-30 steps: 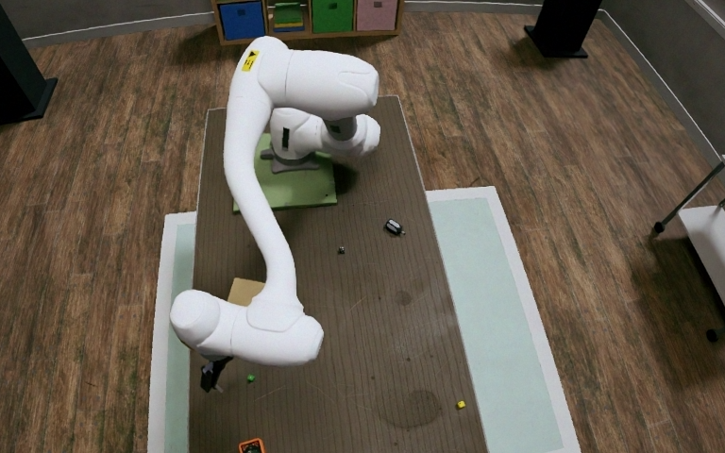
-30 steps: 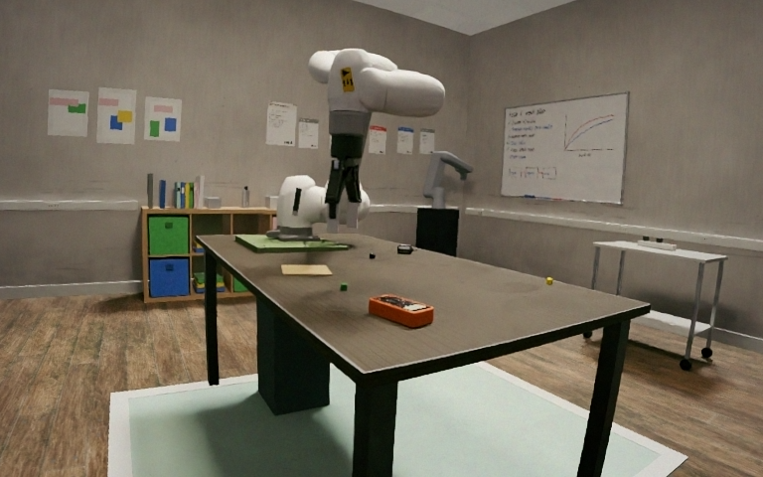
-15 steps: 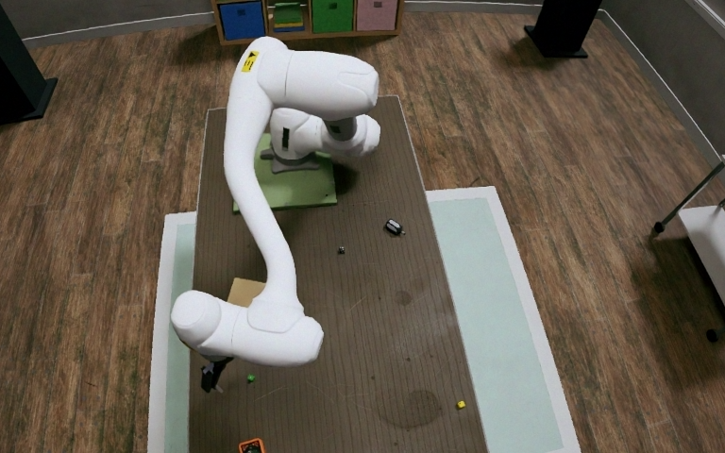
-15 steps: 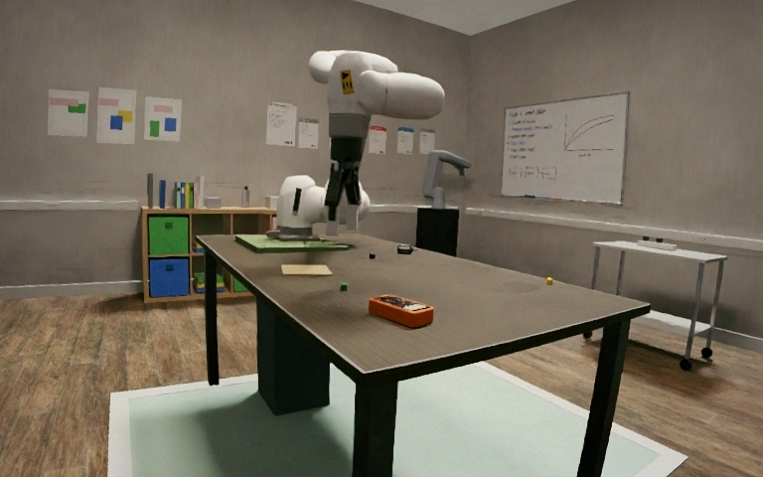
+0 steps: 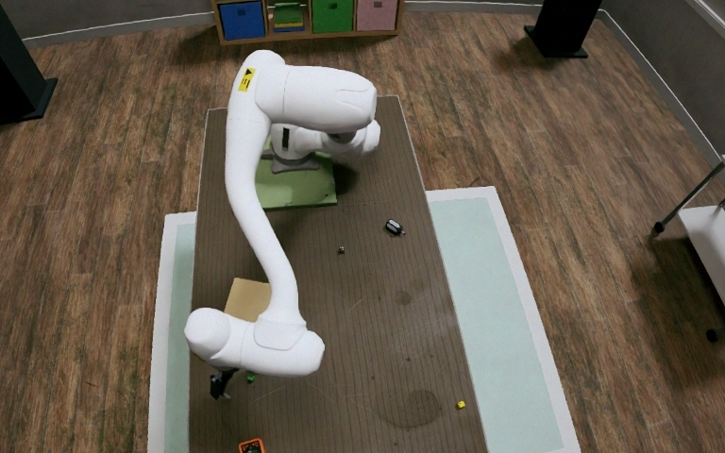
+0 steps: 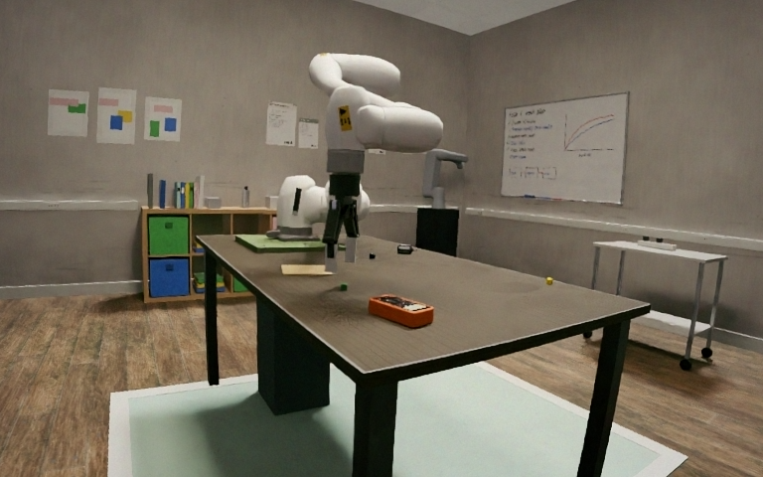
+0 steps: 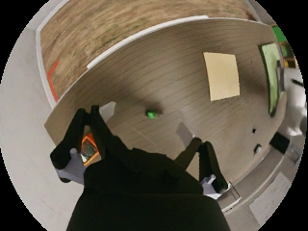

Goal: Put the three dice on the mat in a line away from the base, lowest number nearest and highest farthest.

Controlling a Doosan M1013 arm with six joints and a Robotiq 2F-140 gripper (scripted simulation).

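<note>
My gripper is now 60 mm above the green die and 10 mm to the right of it. From my hand the other things lie so: small dark die: 400 mm behind, 340 mm to the left, 60 mm below; yellow die: 610 mm to the left, 170 mm ahead, 60 mm below; mat: 260 mm behind, 70 mm below, 20 mm to the left.
</note>
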